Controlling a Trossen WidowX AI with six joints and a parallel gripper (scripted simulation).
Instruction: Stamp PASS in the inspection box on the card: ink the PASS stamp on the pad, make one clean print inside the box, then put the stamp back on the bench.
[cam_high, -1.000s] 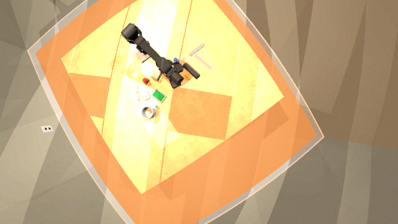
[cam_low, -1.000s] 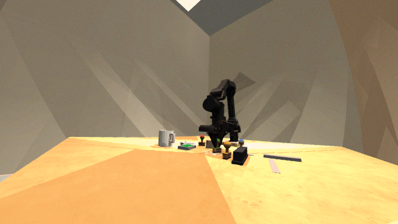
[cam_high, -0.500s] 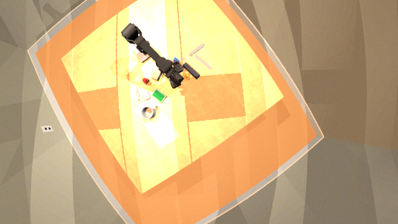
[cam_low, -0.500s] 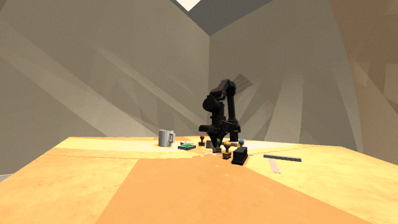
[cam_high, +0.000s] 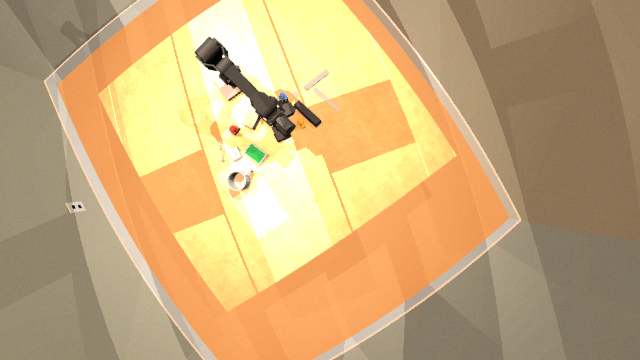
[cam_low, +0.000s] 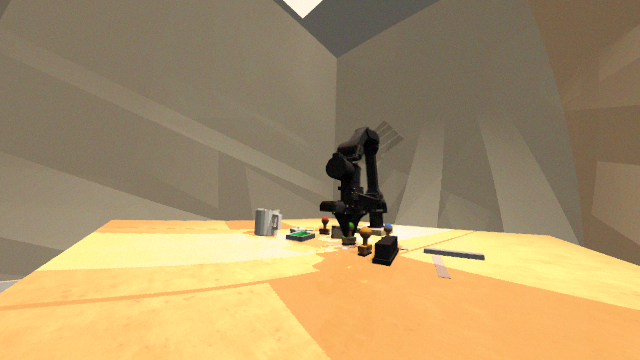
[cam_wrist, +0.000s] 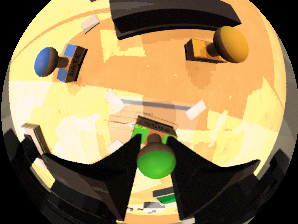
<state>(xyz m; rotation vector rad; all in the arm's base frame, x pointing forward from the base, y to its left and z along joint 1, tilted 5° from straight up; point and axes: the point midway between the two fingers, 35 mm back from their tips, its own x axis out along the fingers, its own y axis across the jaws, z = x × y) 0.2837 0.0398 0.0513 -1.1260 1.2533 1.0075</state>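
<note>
Now: gripper tip 3 cm above the pale card. Round my gripper tip: orange-knobbed stamp 8 cm to the left, 6 cm ahead; green-knobbed stamp right at my gripper tip; blue-knobbed stamp 8 cm to the left, 8 cm behind.
</note>
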